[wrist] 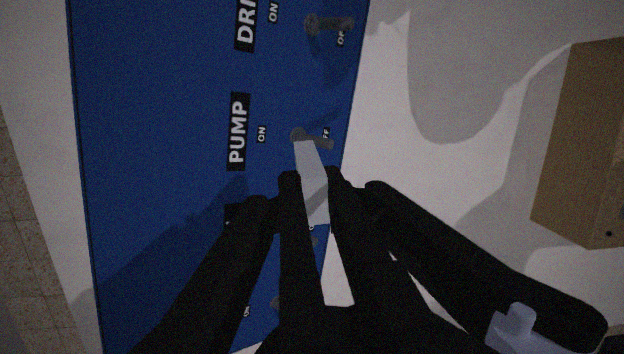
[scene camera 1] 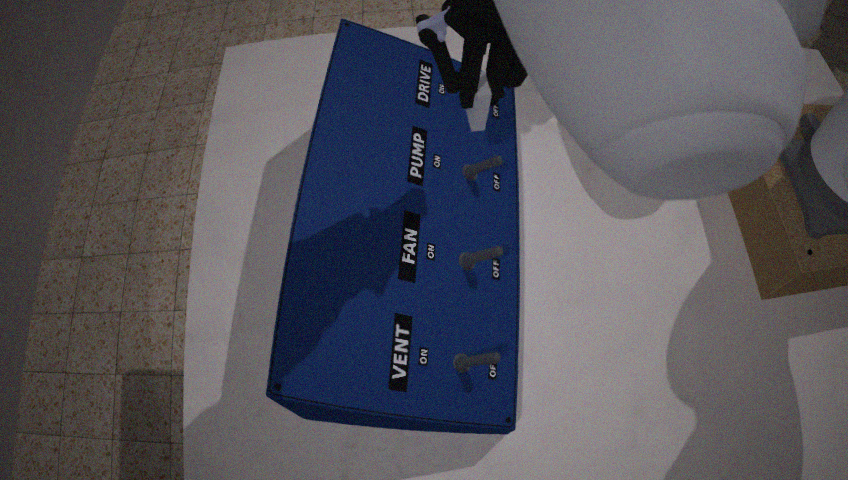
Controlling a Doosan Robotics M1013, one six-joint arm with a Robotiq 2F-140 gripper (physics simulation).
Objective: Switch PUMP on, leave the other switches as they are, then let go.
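Places are measured from the arm's base along level axes (x ahead, y left, z up), in centimetres.
Where they show: gripper, fingertip midpoint: [wrist: 304,158] [scene camera 1: 475,119]; arm's base, origin of the base link: [scene camera 1: 830,187].
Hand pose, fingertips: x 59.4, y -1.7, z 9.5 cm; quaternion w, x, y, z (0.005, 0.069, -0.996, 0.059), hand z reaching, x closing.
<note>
Each offset is from my fingertips to the centre of the thing. Level surfaces: height alone.
A blue switch panel {dx +7.4, dy +5.2, dz -13.9 cm} [scene camera 1: 357,107] [wrist: 150,125] carries labelled levers. The PUMP lever {dx -2.0, dy +0.1, dz -9.0 cm} [scene camera 1: 484,165] [wrist: 298,134] leans to its OFF side. The FAN lever {dx -0.9, dy +12.0, dz -9.0 cm} [scene camera 1: 482,256] and VENT lever {dx +0.1, dy +24.0, dz -9.0 cm} [scene camera 1: 479,360] also lean to OFF in the scene view. The DRIVE lever {dx -3.1, dy -11.9, dz -9.0 cm} [wrist: 330,23] leans to OFF in the wrist view; the gripper hides it in the scene view. My gripper [scene camera 1: 477,115] [wrist: 304,158] is shut and empty, its pale fingertips together. They are over the panel, beside the PUMP lever on its DRIVE side in the scene view; in the wrist view they overlap the lever's near edge. Contact cannot be told.
The panel stands on a white table top {dz -20.3 cm} [scene camera 1: 595,297] [wrist: 385,90]. The pale robot arm [scene camera 1: 654,77] hangs over the table at the upper right of the scene view. A brown box [scene camera 1: 752,243] [wrist: 565,150] is at the right. Tiled floor [scene camera 1: 101,237] shows at the left.
</note>
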